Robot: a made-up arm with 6 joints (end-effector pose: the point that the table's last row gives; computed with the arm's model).
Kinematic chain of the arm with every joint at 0, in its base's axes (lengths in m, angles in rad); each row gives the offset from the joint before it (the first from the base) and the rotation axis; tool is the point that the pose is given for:
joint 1: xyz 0 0 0.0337 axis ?
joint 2: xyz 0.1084 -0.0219 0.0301 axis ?
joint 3: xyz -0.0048 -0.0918 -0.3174 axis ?
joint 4: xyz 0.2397 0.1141 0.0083 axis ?
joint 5: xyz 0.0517 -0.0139 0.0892 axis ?
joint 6: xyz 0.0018 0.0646 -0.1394 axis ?
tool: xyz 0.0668 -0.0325 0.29
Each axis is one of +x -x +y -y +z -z.
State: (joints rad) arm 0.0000 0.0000 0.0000 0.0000 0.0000 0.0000
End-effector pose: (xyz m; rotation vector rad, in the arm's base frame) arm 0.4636 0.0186 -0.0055 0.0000 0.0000 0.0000
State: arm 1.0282 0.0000 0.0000 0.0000 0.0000 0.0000
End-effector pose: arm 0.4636 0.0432 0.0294 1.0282 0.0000 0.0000
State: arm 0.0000 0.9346 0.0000 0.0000 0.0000 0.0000
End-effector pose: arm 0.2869 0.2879 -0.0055 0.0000 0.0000 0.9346
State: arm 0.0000 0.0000 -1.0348 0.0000 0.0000 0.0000
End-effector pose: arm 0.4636 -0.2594 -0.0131 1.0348 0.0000 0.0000
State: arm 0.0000 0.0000 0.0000 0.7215 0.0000 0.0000
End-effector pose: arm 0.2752 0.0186 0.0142 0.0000 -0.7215 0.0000
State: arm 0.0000 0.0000 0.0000 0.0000 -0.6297 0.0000
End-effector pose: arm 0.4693 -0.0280 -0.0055 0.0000 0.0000 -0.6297
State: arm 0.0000 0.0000 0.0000 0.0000 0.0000 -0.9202
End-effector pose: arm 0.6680 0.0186 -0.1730 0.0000 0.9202 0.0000
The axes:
joint 1: +x
joint 2: +z
joint 3: -x
joint 4: -y
joint 5: +z
joint 6: -y

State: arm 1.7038 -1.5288 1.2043 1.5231 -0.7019 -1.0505
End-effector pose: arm 0.2848 0.1522 -0.1755 0.6839 1.0253 -0.8987
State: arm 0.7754 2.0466 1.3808 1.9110 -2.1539 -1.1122
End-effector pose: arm 0.1703 0.3045 0.1311 1.3238 -0.2008 2.3049
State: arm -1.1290 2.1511 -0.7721 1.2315 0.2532 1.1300
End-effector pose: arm 0.0461 -0.2919 -0.0990 1.1387 -0.3292 0.7246
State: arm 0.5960 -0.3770 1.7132 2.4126 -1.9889 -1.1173
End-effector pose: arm 0.3073 -0.1088 -0.1676 0.9697 -0.3727 0.2771
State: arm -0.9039 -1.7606 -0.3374 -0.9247 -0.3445 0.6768
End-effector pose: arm 0.0482 -0.2851 0.3071 -0.2819 -0.7271 -1.8016
